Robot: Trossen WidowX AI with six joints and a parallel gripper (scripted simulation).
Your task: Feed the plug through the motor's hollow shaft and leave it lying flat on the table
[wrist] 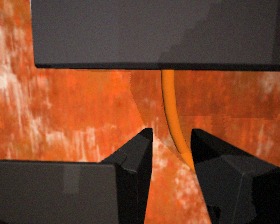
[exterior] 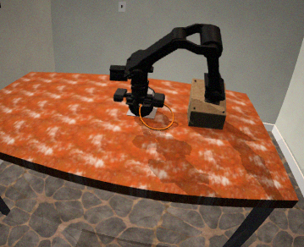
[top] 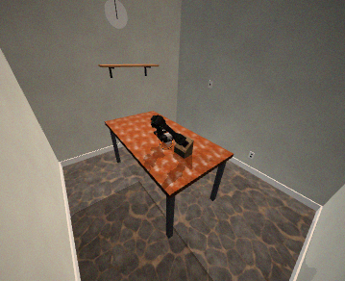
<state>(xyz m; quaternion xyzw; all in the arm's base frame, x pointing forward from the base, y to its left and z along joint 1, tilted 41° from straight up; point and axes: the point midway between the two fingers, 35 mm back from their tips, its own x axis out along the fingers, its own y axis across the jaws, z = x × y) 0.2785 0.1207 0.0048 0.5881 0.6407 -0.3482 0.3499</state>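
The grey plug lies 1 cm ahead of my hand, 13 cm to the right of it and 2 cm below it.
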